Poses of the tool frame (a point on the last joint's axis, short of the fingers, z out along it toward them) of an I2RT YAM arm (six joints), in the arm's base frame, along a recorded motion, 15 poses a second.
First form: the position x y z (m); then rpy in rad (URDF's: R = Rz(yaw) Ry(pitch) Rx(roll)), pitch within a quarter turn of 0, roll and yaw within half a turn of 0.
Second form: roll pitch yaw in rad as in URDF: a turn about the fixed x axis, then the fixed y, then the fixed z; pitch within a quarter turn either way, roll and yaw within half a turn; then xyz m. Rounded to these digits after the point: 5 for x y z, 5 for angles.
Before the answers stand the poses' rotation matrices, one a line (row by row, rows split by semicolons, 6 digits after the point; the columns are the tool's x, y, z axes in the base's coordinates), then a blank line. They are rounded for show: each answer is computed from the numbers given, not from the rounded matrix.
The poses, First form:
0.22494 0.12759 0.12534 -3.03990 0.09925 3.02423
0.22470 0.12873 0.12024 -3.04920 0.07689 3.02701
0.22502 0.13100 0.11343 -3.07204 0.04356 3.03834
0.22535 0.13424 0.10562 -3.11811 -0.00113 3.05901
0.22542 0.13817 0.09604 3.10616 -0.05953 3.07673
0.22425 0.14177 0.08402 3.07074 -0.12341 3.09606
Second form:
-0.988234 0.126478 0.086010; 0.116517 0.986812 -0.112362; -0.099087 -0.101018 -0.989938
-0.990507 0.120885 0.065437; 0.113994 0.988395 -0.100401; -0.076814 -0.091989 -0.992793
-0.993731 0.105830 0.036047; 0.102972 0.991957 -0.073604; -0.043546 -0.069431 -0.996636
-0.996591 0.082440 -0.003063; 0.082489 0.996319 -0.023307; 0.001130 -0.023480 -0.999724
-0.996129 0.066880 -0.057036; 0.064702 0.997134 0.039205; 0.059495 0.035362 -0.997602
-0.991366 0.054108 -0.119439; 0.045171 0.996061 0.076309; 0.123097 0.070255 -0.989905

-3.03990 0.09925 3.02423 0.22494 0.12759 0.12534
-3.04920 0.07689 3.02701 0.22470 0.12873 0.12024
-3.07204 0.04356 3.03834 0.22502 0.13100 0.11343
-3.11811 -0.00113 3.05901 0.22535 0.13424 0.10562
3.10616 -0.05953 3.07673 0.22542 0.13817 0.09604
3.07074 -0.12341 3.09606 0.22425 0.14177 0.08402

